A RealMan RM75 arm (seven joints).
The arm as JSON. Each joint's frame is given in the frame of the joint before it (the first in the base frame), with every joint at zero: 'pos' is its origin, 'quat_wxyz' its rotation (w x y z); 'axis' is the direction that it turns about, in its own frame. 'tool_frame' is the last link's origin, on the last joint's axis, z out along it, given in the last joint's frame.
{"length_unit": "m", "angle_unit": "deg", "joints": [
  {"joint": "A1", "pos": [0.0, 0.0, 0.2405], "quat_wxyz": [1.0, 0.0, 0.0, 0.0], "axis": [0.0, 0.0, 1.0]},
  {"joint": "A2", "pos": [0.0, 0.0, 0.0], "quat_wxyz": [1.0, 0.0, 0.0, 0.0], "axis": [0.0, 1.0, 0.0]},
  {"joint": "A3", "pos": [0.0, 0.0, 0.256], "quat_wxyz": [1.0, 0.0, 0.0, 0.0], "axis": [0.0, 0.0, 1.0]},
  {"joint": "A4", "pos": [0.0, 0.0, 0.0], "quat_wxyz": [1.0, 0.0, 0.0, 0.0], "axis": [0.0, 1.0, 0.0]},
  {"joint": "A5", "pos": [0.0, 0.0, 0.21], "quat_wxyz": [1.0, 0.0, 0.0, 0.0], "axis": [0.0, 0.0, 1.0]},
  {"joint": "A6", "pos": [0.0, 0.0, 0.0], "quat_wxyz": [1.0, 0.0, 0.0, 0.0], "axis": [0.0, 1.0, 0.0]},
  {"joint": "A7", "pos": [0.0, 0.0, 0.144], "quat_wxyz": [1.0, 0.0, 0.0, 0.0], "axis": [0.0, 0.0, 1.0]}
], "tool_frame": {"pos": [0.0, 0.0, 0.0], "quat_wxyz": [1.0, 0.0, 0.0, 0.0]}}
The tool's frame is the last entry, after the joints.
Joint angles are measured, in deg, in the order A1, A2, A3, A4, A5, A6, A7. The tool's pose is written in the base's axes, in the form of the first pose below.
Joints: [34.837, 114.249, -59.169, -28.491, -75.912, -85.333, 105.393]
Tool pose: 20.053 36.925 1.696 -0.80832 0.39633 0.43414 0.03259
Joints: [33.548, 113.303, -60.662, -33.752, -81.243, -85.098, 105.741]
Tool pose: 20.363 36.657 2.113 -0.84657 0.36858 0.38172 0.04197
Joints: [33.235, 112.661, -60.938, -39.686, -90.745, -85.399, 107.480]
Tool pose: 20.631 36.488 2.273 -0.88880 0.34094 0.30253 0.04753
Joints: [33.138, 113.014, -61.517, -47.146, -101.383, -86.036, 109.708]
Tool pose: 20.533 36.327 2.218 -0.92616 0.30578 0.21367 0.05544
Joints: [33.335, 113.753, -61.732, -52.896, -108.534, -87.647, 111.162]
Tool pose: 20.038 36.157 2.294 -0.94698 0.27478 0.15591 0.05850
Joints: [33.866, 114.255, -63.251, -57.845, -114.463, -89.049, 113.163]
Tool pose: 19.385 36.038 2.223 -0.96157 0.24903 0.09965 0.05865
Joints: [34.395, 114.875, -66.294, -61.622, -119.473, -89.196, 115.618]
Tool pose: 18.770 35.920 1.584 -0.97009 0.23089 0.04589 0.05925
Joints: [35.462, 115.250, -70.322, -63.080, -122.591, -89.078, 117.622]
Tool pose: 18.076 35.717 0.445 -0.97546 0.21474 0.00173 0.04853
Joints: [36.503, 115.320, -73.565, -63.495, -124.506, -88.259, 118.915]
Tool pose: 17.590 35.741 -0.418 -0.97813 0.20106 -0.02890 0.04479
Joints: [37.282, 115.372, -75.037, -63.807, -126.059, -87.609, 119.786]
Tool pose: 17.294 35.936 -0.764 -0.97887 0.19303 -0.04700 0.04842
